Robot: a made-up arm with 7 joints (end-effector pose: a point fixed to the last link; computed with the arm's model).
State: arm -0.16 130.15 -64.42 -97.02 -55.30 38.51 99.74
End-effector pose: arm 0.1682 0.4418 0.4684 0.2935 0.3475 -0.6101 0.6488
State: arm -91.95 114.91 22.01 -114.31 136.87 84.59 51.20
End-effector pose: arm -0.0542 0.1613 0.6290 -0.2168 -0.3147 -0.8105 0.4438
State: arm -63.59 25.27 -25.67 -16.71 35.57 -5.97 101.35
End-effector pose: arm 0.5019 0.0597 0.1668 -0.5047 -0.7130 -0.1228 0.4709
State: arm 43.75 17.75 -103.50 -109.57 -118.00 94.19 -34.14
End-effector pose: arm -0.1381 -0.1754 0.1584 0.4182 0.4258 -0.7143 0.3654
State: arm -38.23 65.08 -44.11 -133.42 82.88 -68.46 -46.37
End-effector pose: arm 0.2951 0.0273 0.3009 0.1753 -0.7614 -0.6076 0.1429
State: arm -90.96 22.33 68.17 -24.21 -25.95 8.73 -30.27
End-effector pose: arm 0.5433 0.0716 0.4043 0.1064 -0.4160 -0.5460 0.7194
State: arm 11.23 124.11 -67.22 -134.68 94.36 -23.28 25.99
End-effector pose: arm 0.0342 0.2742 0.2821 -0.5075 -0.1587 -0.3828 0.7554
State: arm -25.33 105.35 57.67 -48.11 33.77 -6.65 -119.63
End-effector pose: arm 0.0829 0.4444 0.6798 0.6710 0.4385 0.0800 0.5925
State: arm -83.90 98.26 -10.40 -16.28 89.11 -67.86 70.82
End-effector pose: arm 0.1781 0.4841 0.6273 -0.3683 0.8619 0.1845 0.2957
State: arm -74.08 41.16 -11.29 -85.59 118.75 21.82 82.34
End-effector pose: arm 0.3828 -0.0273 0.5234 0.9106 0.3658 0.1900 0.0302
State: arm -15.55 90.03 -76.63 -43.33 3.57 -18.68 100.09
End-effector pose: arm 0.1159 0.5346 0.2549 -0.1975 -0.0166 -0.3893 0.8995
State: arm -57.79 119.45 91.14 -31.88 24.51 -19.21 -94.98
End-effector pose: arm -0.1342 0.4559 0.6614 0.6357 -0.1666 0.3643 0.6599
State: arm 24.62 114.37 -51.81 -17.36 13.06 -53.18 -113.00
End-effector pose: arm 0.0436 0.5278 0.5512 -0.1973 -0.7488 0.3897 0.4986
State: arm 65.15 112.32 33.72 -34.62 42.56 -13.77 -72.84
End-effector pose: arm 0.1369 0.5296 0.5063 0.3951 0.7471 -0.3991 0.3556
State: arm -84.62 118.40 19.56 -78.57 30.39 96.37 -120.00
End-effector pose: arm -0.0566 0.3161 0.7290 0.3618 0.5200 -0.3112 0.7084
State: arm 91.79 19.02 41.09 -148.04 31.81 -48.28 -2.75
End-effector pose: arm -0.0807 0.1737 0.2714 0.3378 -0.2962 -0.6544 0.6082
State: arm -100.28 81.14 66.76 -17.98 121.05 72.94 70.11
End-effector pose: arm 0.1694 0.3997 0.6189 0.7440 0.3418 0.3222 0.4752
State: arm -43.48 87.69 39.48 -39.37 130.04 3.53 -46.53
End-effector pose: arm 0.2022 0.4467 0.5782 0.2023 -0.8477 -0.2430 0.4260
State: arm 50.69 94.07 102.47 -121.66 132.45 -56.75 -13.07
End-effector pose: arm 0.1416 0.1909 0.6251 0.2545 -0.8336 -0.4880 0.0465
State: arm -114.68 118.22 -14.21 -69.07 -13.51 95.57 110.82
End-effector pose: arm -0.0456 0.3897 0.6745 0.2054 -0.9020 0.3576 0.1280
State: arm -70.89 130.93 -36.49 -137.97 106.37 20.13 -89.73
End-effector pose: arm 0.1528 0.1691 0.5518 0.5707 0.2593 -0.7666 0.1389
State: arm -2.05 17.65 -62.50 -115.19 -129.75 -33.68 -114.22
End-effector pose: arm 0.1758 -0.1545 0.1190 -0.8819 -0.1074 -0.2959 0.3510
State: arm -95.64 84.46 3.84 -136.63 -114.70 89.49 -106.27
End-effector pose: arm 0.0283 0.1171 0.6239 0.0374 0.0455 0.5392 0.8401
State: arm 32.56 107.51 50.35 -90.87 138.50 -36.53 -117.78
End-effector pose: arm 0.2696 0.2897 0.5694 0.6532 -0.0570 -0.4351 0.6171
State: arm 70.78 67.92 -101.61 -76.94 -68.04 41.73 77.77
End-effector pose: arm -0.3903 0.2079 0.2983 -0.5418 0.5441 -0.5769 0.2784
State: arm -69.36 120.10 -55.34 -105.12 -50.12 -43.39 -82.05
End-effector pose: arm 0.2407 0.2950 0.5923 -0.6602 -0.5109 0.0514 0.5482
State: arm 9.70 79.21 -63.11 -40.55 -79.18 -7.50 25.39
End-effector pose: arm 0.0797 0.4940 0.1745 0.0434 -0.7559 0.6531 0.0102
